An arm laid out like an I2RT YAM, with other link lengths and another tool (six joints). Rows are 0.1 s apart.
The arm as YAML. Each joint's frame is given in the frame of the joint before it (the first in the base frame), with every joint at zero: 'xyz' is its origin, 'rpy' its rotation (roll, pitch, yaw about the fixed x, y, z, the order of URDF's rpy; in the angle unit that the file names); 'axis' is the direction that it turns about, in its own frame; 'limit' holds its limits. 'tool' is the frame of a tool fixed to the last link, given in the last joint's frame.
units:
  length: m
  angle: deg
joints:
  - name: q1
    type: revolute
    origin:
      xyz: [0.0, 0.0, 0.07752]
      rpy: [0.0, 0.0, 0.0]
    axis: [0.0, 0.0, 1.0]
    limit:
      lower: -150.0
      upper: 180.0
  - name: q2
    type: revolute
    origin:
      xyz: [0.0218, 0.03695, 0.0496]
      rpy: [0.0, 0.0, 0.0]
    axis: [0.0, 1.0, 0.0]
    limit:
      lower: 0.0
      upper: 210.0
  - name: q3
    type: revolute
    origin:
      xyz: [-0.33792, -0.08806, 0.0]
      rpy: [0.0, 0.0, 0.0]
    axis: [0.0, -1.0, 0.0]
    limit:
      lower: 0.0
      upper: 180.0
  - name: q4
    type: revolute
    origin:
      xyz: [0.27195, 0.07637, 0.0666]
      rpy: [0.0, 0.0, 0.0]
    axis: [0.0, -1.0, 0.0]
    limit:
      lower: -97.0
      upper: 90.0
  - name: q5
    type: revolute
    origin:
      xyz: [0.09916, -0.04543, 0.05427]
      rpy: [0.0, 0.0, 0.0]
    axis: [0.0, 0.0, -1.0]
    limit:
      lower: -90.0
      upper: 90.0
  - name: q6
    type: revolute
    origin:
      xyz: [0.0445, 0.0, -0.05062]
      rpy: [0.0, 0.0, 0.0]
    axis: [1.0, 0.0, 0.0]
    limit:
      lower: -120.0
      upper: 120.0
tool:
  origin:
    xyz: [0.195, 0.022, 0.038]
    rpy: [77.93, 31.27, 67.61]
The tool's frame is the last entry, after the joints.
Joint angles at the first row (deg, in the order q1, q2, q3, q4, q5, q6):
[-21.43 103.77 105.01 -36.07 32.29 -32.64]
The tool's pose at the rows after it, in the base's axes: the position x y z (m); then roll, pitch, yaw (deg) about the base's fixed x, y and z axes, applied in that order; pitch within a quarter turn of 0, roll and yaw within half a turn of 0:
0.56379, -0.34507, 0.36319, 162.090, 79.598, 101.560
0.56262, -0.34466, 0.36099, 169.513, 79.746, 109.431
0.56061, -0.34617, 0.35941, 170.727, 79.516, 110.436
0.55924, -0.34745, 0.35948, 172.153, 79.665, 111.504
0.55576, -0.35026, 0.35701, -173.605, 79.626, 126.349
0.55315, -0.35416, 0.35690, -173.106, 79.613, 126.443
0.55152, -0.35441, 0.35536, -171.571, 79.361, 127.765
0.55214, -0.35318, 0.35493, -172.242, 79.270, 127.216
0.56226, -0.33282, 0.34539, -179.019, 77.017, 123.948
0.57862, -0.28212, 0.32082, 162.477, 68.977, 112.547
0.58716, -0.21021, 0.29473, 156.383, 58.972, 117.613
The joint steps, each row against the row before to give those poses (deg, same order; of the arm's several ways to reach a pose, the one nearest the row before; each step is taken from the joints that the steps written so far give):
[0.00 0.00 0.00 0.00 0.03 -0.02]
[-0.02 0.00 0.00 -0.29 0.04 -1.29]
[-0.20 0.00 0.00 -0.33 -0.02 0.02]
[0.00 -0.01 0.00 -0.06 0.43 -0.05]
[-0.35 0.01 0.00 -0.18 0.18 -2.71]
[-0.39 0.00 0.00 -0.02 0.04 -0.06]
[0.00 -0.01 0.00 -0.37 0.22 0.02]
[0.08 0.01 0.00 -0.09 -0.11 0.13]
[0.81 0.00 0.00 -1.38 -3.47 0.44]
[1.29 0.00 0.00 -4.28 -9.82 4.30]
[1.55 0.00 0.00 -5.16 -12.72 0.16]

